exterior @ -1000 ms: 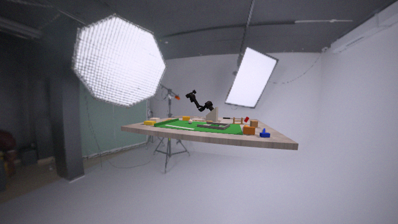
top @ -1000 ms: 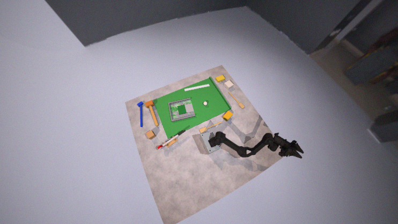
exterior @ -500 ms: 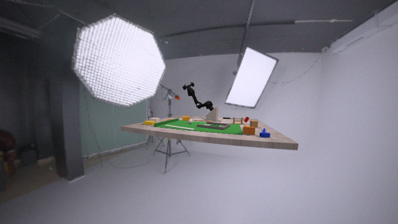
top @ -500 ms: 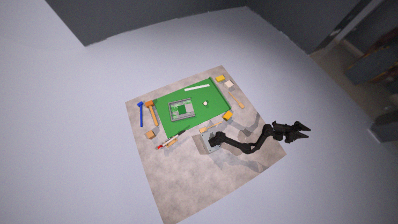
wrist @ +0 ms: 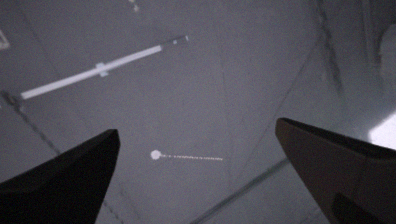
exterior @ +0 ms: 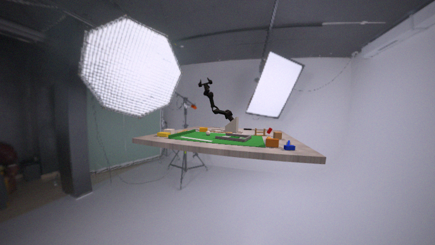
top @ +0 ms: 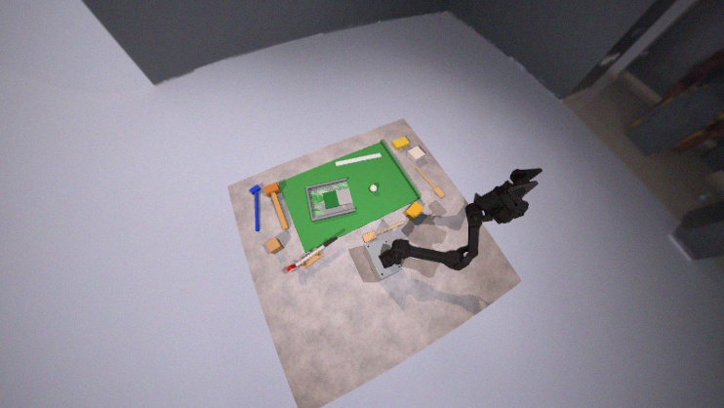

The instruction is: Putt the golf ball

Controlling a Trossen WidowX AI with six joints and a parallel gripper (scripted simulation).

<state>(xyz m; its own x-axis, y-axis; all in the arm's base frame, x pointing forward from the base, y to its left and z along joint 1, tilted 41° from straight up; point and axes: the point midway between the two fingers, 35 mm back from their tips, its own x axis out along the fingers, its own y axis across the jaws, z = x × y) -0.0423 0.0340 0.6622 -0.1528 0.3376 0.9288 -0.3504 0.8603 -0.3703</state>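
The red putter lies 22 cm ahead of my gripper tip, 73 cm to the left of it and 63 cm below it. Also, from my gripper tip: white bar (70 cm ahead, 27 cm to the left, 68 cm below); green mat (52 cm ahead, 41 cm to the left, 69 cm below); golf ball (46 cm ahead, 28 cm to the left, 66 cm below).
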